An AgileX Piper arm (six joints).
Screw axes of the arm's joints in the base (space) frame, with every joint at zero. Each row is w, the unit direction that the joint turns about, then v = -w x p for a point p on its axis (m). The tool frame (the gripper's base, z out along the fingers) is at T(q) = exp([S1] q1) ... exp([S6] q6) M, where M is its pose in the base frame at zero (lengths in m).
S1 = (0, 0, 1, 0, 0, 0)
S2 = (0, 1, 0, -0.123, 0, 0)
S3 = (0, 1, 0, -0.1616, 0, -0.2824)
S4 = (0.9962, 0, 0.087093, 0, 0.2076, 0)
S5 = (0, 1, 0, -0.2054, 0, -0.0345)
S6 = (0.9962, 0, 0.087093, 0, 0.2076, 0)
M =
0.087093 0 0.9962 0.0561
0 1 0 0
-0.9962 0 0.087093 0.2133
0 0 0 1
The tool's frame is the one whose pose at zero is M.
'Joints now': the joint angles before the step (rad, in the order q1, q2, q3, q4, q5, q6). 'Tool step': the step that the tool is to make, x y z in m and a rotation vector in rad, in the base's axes. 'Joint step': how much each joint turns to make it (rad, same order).
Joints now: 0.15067 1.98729 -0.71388 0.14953 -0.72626 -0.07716
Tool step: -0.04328 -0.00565 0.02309 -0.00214 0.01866 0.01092
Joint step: 0.00001 -0.18102 0.16681 -0.00982 0.03332 -0.00001
